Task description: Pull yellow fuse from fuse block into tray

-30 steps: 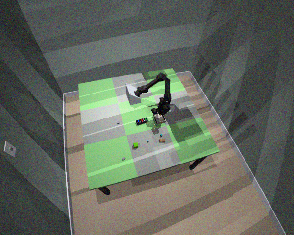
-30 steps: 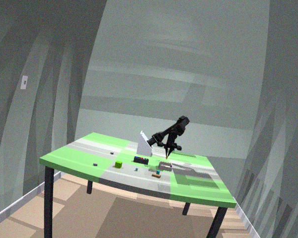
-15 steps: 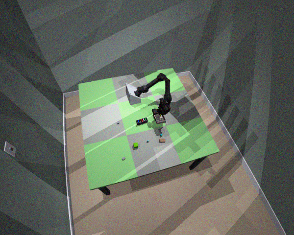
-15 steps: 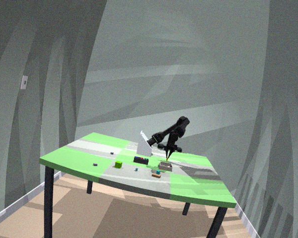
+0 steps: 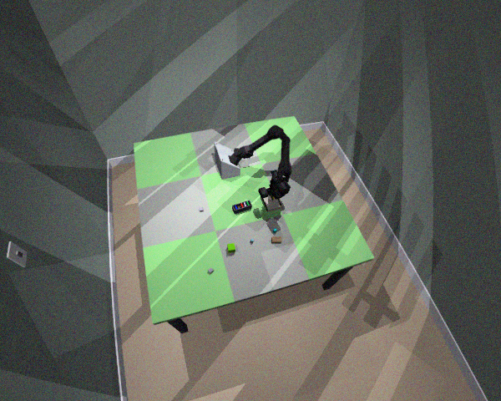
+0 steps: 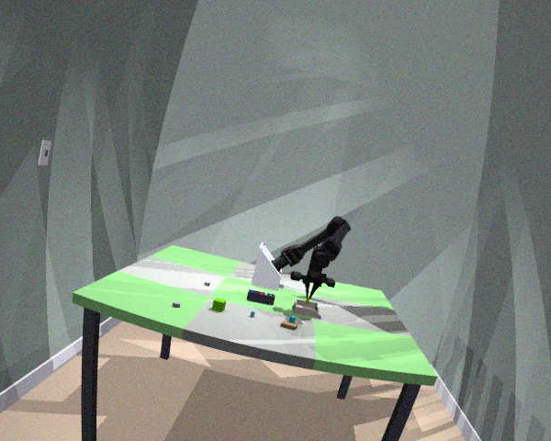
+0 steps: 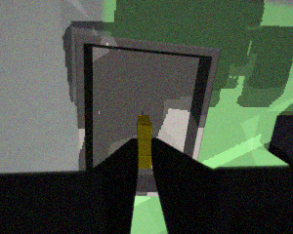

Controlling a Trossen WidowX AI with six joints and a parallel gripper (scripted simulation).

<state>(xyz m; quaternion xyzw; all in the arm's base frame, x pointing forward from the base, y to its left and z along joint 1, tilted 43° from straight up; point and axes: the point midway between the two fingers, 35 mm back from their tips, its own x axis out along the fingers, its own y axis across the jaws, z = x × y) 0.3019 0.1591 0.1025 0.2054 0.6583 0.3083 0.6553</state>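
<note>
The yellow fuse is 10 mm below my gripper tip. Also, from my gripper tip: red fuse (10 mm ahead, 200 mm to the right, 30 mm below); then tray (60 mm below); then blue fuse (10 mm ahead, 240 mm to the right, 30 mm below).
</note>
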